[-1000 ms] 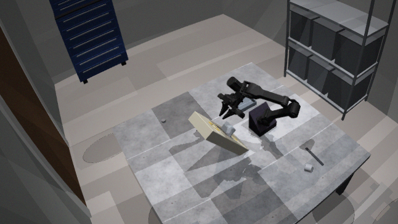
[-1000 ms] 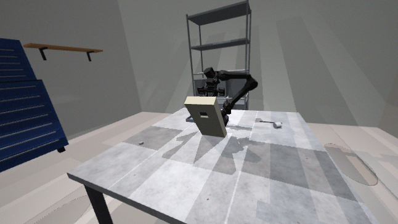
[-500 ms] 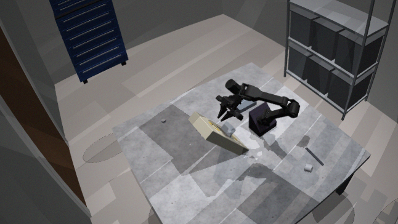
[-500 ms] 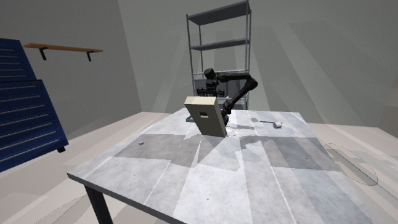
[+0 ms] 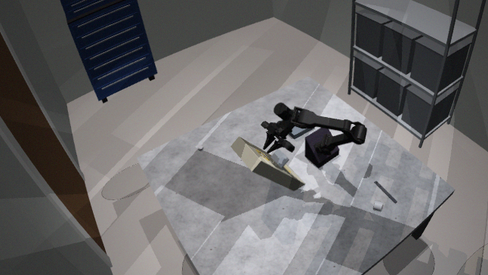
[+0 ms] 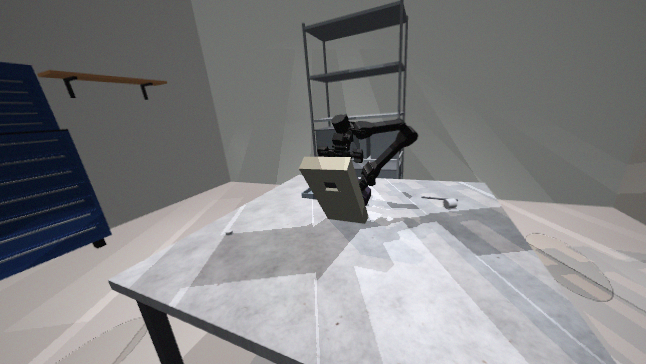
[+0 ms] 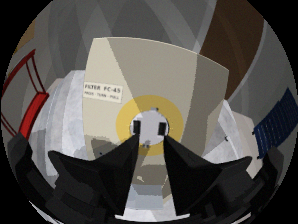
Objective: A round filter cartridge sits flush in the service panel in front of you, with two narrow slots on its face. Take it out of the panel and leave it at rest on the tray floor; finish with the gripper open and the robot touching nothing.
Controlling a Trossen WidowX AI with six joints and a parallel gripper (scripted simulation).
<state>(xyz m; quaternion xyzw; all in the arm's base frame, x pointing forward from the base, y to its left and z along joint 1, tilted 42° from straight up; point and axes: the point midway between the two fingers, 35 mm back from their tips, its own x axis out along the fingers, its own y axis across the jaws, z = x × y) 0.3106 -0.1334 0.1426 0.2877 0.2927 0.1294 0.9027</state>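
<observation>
The round filter cartridge is 3 cm ahead of my gripper tip and 2 cm below it. Round my gripper tip: service panel 2 cm behind, 10 cm below; tray 39 cm behind, 28 cm to the right, 26 cm below.
</observation>
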